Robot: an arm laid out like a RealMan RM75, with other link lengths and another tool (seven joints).
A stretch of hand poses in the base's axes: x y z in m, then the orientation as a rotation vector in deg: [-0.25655 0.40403 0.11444 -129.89 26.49 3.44]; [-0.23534 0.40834 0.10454 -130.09 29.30 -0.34]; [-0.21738 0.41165 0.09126 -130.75 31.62 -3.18]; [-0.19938 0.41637 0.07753 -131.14 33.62 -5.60]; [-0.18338 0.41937 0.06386 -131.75 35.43 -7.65]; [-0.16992 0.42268 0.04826 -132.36 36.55 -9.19]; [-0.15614 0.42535 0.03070 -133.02 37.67 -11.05]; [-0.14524 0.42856 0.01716 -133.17 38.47 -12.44]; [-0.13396 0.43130 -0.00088 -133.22 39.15 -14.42]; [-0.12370 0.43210 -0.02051 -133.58 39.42 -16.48]
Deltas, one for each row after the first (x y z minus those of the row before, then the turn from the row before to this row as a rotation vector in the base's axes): [0.02121 0.00431 -0.00990 -1.16 -1.69 -3.15]; [0.01796 0.00331 -0.01328 -1.46 -1.09 -2.41]; [0.01800 0.00472 -0.01373 -1.13 -0.93 -2.08]; [0.01600 0.00300 -0.01367 -1.28 -0.68 -1.79]; [0.01346 0.00331 -0.01560 -1.09 -0.54 -1.15]; [0.01378 0.00267 -0.01756 -1.23 -0.74 -1.22]; [0.01090 0.00321 -0.01354 -0.60 -0.64 -0.93]; [0.01128 0.00274 -0.01804 -0.66 -1.10 -1.02]; [0.01026 0.00080 -0.01963 -0.95 -1.19 -0.71]
